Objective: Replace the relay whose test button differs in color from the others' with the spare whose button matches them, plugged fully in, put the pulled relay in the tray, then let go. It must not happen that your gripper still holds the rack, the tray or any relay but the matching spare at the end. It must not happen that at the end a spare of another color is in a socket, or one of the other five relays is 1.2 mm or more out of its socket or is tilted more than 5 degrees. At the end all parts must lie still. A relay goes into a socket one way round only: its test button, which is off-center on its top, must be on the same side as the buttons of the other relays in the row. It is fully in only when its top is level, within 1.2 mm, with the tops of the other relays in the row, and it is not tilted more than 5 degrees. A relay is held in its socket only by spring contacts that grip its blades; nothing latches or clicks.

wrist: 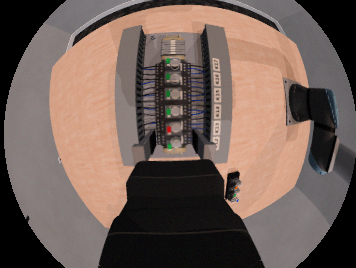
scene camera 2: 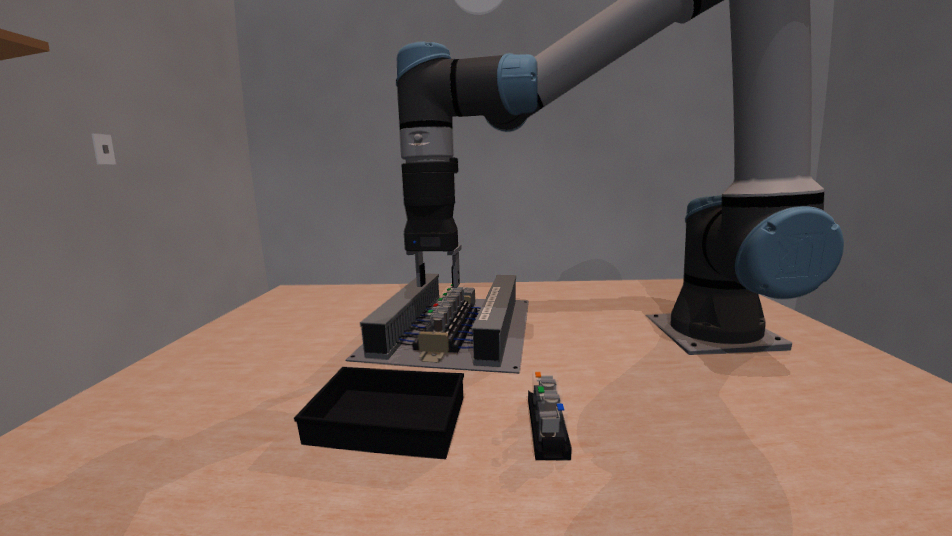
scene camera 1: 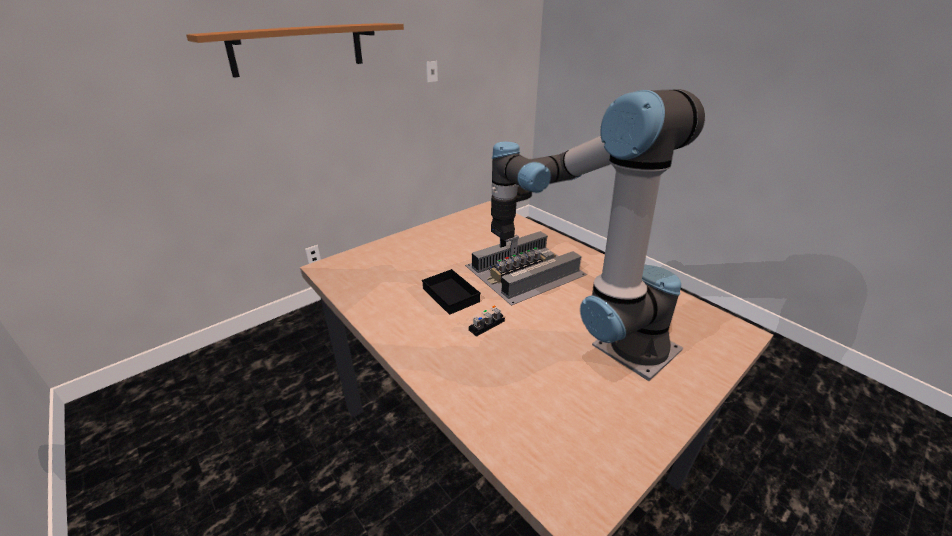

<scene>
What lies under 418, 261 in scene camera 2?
My gripper.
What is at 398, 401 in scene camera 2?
A black tray.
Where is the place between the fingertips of my gripper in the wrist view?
173, 137
</scene>
